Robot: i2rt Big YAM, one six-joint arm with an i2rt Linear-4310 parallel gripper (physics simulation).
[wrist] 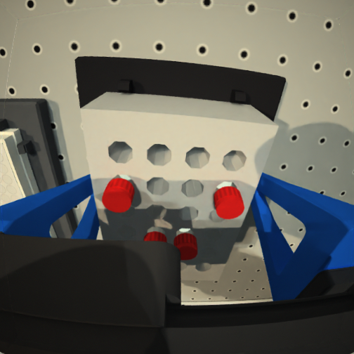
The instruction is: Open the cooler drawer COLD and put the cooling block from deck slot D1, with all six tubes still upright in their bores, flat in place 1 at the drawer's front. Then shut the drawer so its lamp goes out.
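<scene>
The cooling block (pixel 175 135) is a pale grey block with a grid of round bores, seated on a black deck slot plate (pixel 180 75) in the middle of the wrist view. Red-capped tubes stand in it: one at the left (pixel 118 195), one at the right (pixel 229 201), and two nearer the lower middle (pixel 155 237) (pixel 185 245). Its lower left part is hidden behind the dark gripper body, so the other tubes do not show. My gripper (pixel 177 177) is open, with one blue finger at each side of the block, around it. The drawer does not show clearly.
A second dark slot plate (pixel 39 112) with a pale, textured block (pixel 10 170) lies at the left edge. The deck (pixel 180 30) is a perforated board with black holes. A pale edge (pixel 225 302) shows at the bottom, just above the dark gripper body.
</scene>
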